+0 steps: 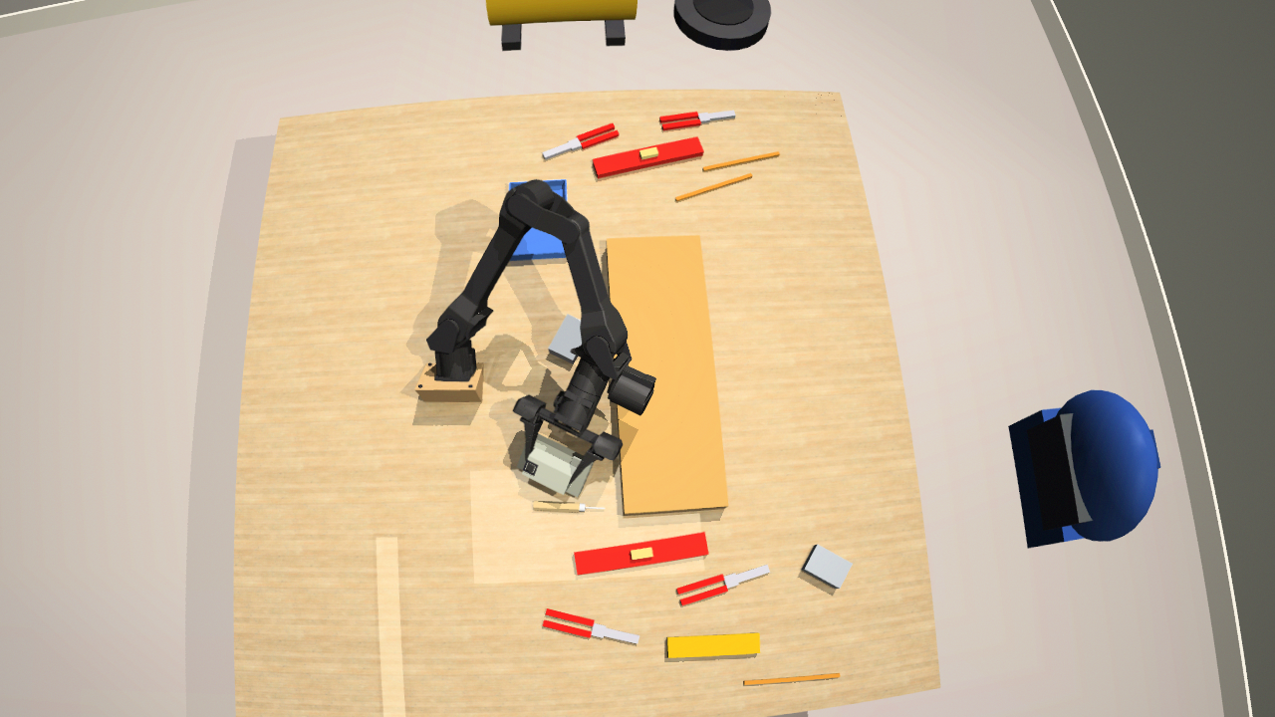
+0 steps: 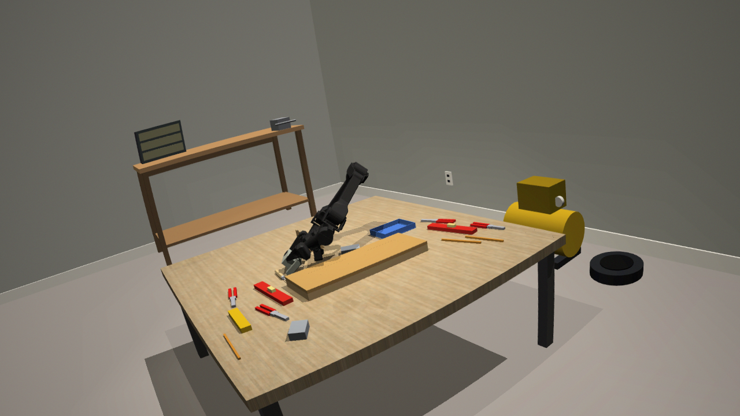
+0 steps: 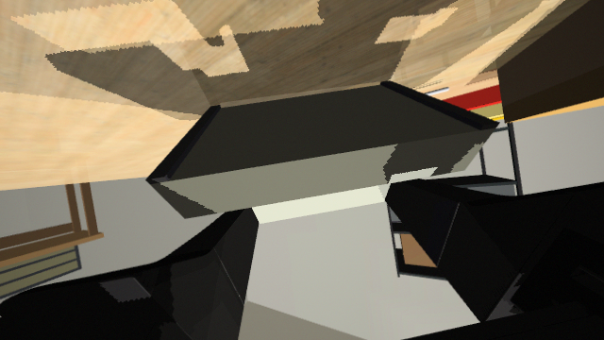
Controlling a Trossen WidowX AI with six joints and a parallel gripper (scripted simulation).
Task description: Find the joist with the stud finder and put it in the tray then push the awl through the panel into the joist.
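Right now my gripper tip is 1 cm past the stud finder, 1 cm to the right of it and 1 cm above it. From my gripper tip the other things lie so: yellow block: 29 cm ahead, 29 cm to the right, 5 cm below; awl: 5 cm ahead, 5 cm to the right, 6 cm below; blue tray: 6 cm behind, 51 cm to the left, 5 cm below.
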